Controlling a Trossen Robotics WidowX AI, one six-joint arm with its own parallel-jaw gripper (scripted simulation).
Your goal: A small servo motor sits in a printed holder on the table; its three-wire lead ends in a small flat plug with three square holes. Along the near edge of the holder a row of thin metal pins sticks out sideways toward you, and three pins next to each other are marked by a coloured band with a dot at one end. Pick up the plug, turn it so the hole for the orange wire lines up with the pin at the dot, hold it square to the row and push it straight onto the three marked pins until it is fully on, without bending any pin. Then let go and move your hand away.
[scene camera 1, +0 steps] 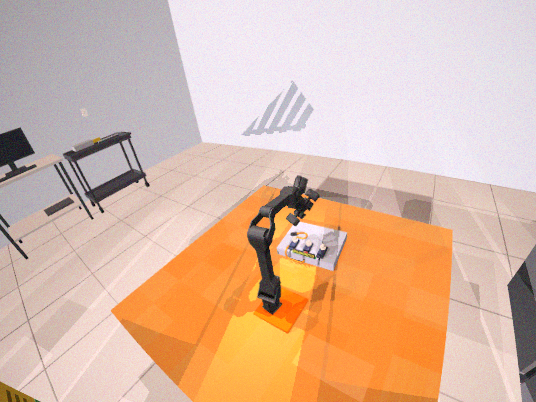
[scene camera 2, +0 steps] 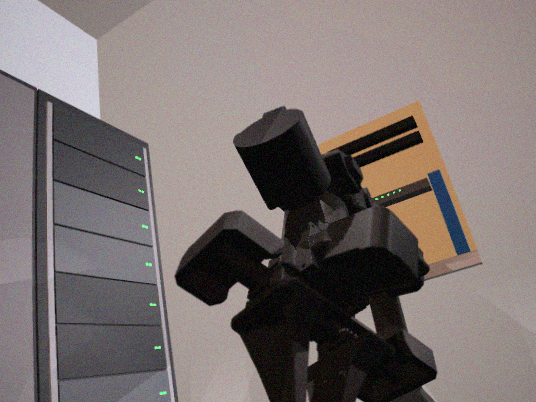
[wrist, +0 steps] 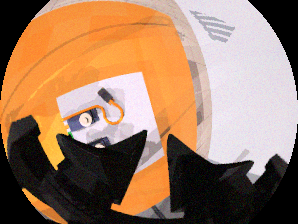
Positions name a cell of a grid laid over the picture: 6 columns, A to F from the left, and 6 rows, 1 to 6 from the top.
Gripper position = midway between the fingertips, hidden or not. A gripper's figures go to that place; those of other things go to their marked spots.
My gripper (wrist: D4): 10 cm from the lens. A holder (wrist: C3) is 23 cm from the lens.
